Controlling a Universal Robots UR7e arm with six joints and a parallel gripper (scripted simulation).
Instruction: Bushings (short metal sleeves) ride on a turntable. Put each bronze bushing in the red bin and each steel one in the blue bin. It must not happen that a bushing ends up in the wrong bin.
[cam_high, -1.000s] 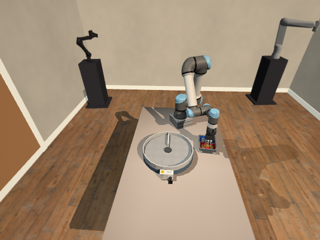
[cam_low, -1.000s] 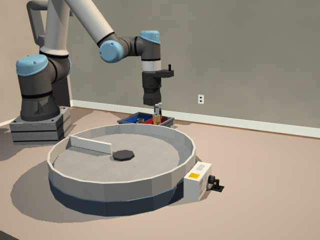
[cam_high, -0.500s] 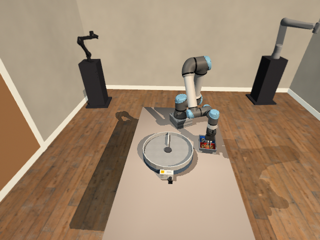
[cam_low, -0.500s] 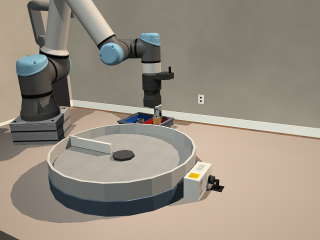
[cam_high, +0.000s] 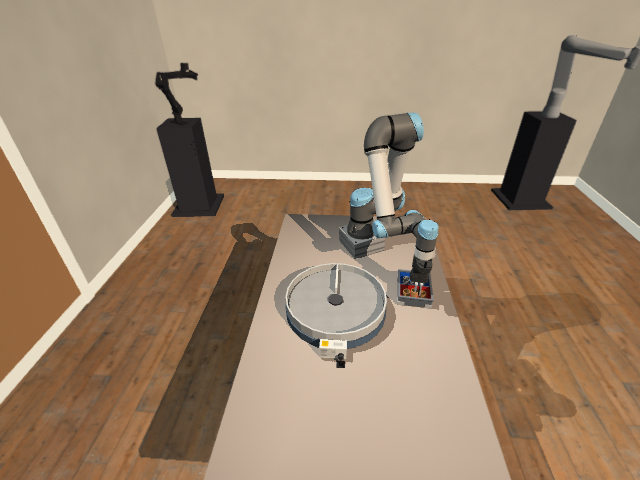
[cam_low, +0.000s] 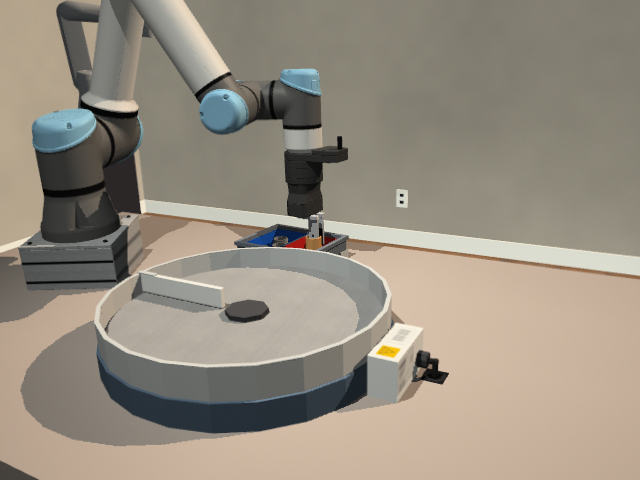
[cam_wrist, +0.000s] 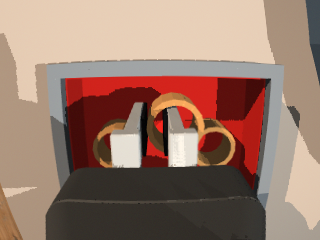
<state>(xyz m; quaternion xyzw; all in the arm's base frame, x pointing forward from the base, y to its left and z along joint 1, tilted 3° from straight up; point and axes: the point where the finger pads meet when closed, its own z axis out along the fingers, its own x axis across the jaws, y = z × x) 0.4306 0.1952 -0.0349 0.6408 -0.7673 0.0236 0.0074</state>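
Now: hand 6 cm past the bin and 4 cm above it. Round my hand: round turntable (4 cm ahead, 36 cm to the right, 1 cm below).
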